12 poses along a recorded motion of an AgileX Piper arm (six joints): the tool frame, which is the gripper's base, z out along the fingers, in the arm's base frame.
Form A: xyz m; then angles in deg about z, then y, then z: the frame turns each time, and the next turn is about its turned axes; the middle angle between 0 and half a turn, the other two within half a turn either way.
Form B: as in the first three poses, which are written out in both.
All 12 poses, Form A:
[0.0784, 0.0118, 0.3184, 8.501, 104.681, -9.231]
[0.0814, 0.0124, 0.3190, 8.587, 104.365, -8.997]
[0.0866, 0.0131, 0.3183, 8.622, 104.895, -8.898]
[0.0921, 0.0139, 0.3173, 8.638, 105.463, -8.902]
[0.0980, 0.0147, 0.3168, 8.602, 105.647, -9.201]
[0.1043, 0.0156, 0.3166, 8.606, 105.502, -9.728]
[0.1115, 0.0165, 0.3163, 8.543, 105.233, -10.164]
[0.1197, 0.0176, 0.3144, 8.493, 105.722, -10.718]
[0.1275, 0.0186, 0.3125, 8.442, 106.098, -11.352]
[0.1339, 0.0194, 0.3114, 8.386, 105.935, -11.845]
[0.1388, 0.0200, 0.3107, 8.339, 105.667, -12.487]
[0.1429, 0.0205, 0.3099, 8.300, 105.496, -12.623]
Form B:
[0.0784, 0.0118, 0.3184, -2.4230, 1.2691, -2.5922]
[0.0814, 0.0124, 0.3190, -2.4237, 1.2758, -2.5934]
[0.0866, 0.0131, 0.3183, -2.4440, 1.2689, -2.6149]
[0.0921, 0.0139, 0.3173, -2.4597, 1.2603, -2.6316]
[0.0980, 0.0147, 0.3168, -2.4506, 1.2550, -2.6229]
[0.1043, 0.0156, 0.3166, -2.4211, 1.2525, -2.5944]
[0.1115, 0.0165, 0.3163, -2.3937, 1.2524, -2.5666]
[0.1197, 0.0176, 0.3144, -2.3836, 1.2400, -2.5578]
[0.1275, 0.0186, 0.3125, -2.3676, 1.2285, -2.5430]
[0.1339, 0.0194, 0.3114, -2.3429, 1.2259, -2.5183]
[0.1388, 0.0200, 0.3107, -2.3092, 1.2228, -2.4848]
[0.1429, 0.0205, 0.3099, -2.2991, 1.2237, -2.4741]

